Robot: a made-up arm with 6 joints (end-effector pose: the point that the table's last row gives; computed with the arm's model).
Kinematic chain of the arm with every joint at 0, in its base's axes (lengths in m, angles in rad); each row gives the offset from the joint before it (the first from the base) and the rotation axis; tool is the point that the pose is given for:
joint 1: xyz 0 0 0.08 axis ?
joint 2: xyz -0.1 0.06 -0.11 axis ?
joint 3: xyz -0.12 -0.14 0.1 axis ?
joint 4: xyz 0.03 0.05 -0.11 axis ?
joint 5: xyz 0 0.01 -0.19 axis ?
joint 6: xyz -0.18 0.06 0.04 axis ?
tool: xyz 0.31 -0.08 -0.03
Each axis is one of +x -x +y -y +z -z.
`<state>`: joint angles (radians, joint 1 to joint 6).
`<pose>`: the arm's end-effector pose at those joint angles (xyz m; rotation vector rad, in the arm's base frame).
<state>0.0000 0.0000 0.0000 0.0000 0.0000 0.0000</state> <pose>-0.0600 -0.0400 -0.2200 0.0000 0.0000 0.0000</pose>
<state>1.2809 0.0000 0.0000 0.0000 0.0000 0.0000</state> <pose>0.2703 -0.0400 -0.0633 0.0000 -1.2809 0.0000</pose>
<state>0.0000 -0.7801 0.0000 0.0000 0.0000 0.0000</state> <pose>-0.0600 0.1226 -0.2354 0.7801 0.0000 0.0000</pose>
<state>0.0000 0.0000 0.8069 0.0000 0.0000 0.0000</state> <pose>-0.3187 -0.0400 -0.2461 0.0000 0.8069 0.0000</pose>
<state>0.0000 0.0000 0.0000 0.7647 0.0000 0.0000</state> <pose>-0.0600 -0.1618 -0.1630 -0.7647 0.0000 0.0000</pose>
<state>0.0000 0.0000 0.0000 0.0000 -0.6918 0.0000</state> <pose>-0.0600 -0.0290 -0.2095 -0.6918 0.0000 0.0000</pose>
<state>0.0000 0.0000 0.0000 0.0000 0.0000 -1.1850</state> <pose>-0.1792 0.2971 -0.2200 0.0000 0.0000 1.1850</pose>
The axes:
joint 1: -y
joint 2: -x
joint 3: +y
joint 4: -x
joint 5: +x
joint 6: -z

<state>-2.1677 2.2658 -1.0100 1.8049 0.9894 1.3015</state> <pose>0.3959 0.3790 0.2934 -0.0245 -0.4092 1.1339</pose>
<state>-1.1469 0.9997 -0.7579 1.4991 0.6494 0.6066</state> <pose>0.1973 -0.0273 0.3709 -1.2562 -0.4077 0.4478</pose>
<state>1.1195 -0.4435 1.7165 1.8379 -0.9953 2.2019</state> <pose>-0.3396 -0.2772 0.0251 -0.6761 -2.3026 -0.0353</pose>
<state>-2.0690 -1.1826 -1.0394 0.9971 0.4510 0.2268</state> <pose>-0.3047 -0.1798 0.2545 -0.5606 1.1820 -1.1442</pose>
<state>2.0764 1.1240 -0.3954 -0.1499 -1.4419 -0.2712</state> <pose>0.1032 -0.0982 0.2223 -1.4677 -0.9797 -2.3130</pose>
